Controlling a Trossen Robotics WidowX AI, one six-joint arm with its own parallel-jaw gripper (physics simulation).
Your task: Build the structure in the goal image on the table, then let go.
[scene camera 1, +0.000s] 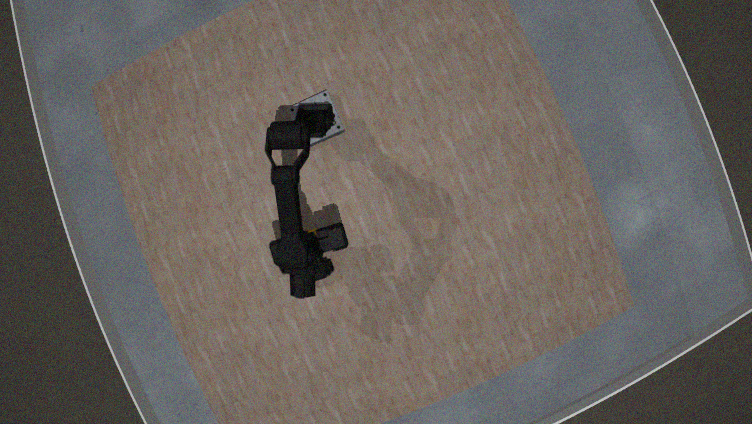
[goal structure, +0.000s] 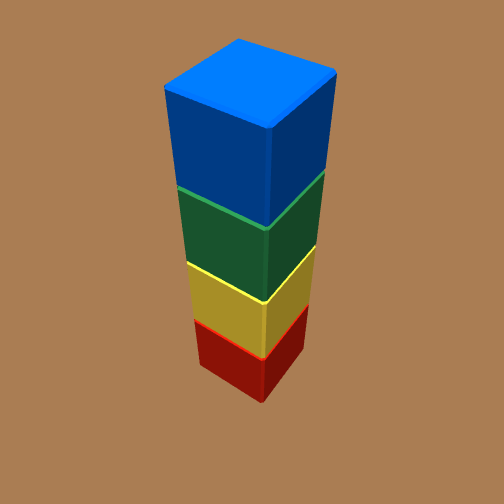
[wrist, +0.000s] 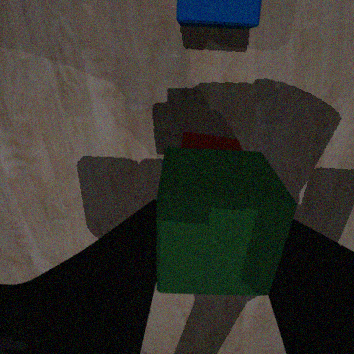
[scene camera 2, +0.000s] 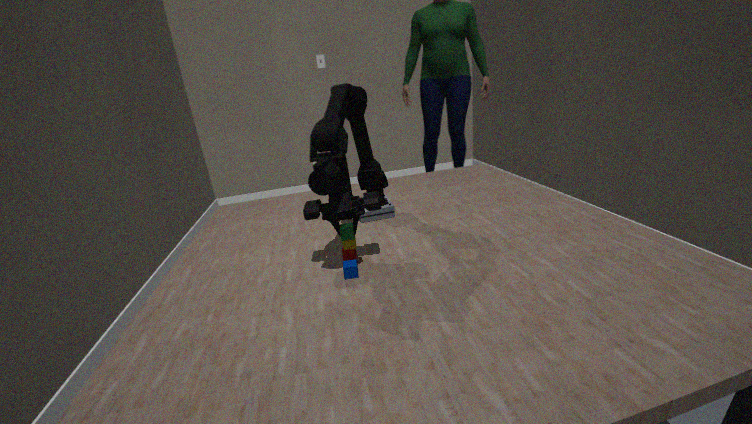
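My gripper (scene camera 2: 346,226) (wrist: 218,225) is shut on a green cube (scene camera 2: 346,230) (wrist: 211,197). In the scene camera 2 view the green cube tops a short column, sitting on a yellow cube (scene camera 2: 348,243) with a red cube (scene camera 2: 349,254) under it. A blue cube (scene camera 2: 350,269) is at the foot of the column. In the wrist view a sliver of the red cube (wrist: 210,141) peeks out behind the green one, and the blue cube (wrist: 218,12) lies farther ahead on the floor. From overhead the arm hides the column except for a speck of yellow (scene camera 1: 312,231).
The arm's base plate (scene camera 1: 325,103) (scene camera 2: 378,213) is bolted to the wooden floor just behind the column. A person in a green top (scene camera 2: 442,40) stands at the back wall. Walls close off the left and back.
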